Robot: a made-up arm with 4 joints.
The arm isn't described. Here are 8 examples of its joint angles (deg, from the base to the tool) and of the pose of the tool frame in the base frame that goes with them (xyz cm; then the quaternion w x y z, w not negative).
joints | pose
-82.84 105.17 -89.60 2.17 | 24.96 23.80 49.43 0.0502 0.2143 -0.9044 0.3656
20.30 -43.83 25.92 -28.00 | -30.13 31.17 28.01 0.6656 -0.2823 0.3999 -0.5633
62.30 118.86 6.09 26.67 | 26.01 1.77 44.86 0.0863 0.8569 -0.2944 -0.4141
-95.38 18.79 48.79 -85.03 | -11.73 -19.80 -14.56 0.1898 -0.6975 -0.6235 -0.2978
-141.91 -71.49 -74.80 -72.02 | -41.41 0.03 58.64 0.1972 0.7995 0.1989 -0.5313
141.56 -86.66 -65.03 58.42 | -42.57 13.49 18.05 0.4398 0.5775 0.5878 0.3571
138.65 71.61 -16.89 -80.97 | 39.37 3.88 42.85 0.0938 0.0083 0.3578 -0.9290
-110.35 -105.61 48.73 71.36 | -11.49 3.07 -7.38 0.3205 -0.2256 0.2743 0.8781
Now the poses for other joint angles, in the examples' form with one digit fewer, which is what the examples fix.
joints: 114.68 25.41 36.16 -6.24
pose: -8.2 -1.2 59.5 0.199 0.657 0.666 -0.293
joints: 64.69 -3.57 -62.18 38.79
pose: -2.7 27.4 -4.6 0.687 0.491 0.110 -0.525
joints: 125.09 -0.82 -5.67 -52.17
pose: -15.4 21.0 60.9 0.572 0.408 0.386 -0.597
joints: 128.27 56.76 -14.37 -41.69
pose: 28.2 12.2 51.2 0.113 0.377 0.331 -0.858
